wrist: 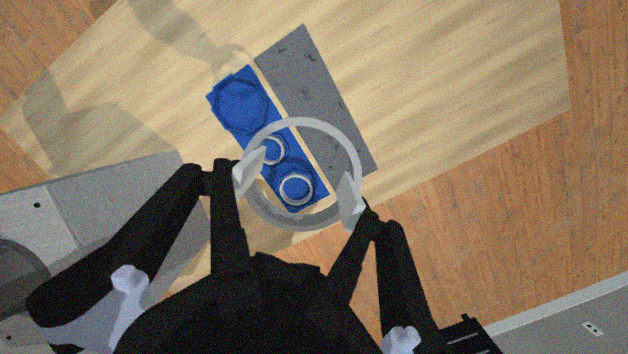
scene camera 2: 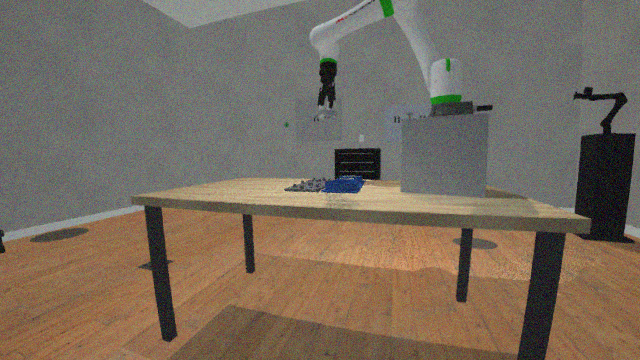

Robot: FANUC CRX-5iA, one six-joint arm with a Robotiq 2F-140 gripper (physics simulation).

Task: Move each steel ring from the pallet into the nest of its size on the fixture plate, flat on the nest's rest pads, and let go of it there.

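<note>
My gripper is shut on a large steel ring, with one finger on each side of it. The ring is held roughly level, high above the table. The blue pallet lies below. In the wrist view, a small steel ring sits in its middle part, partly hidden by a fingertip. A somewhat larger steel ring sits near its lower end. The pallet's big octagonal recess is empty. The grey fixture plate lies beside the pallet, with small raised pads; the held ring covers part of it.
The wooden table carries both. The grey robot pedestal stands right of the pallet in the scene view. A black drawer cabinet is behind the table. A dark stand with a small black arm is at far right.
</note>
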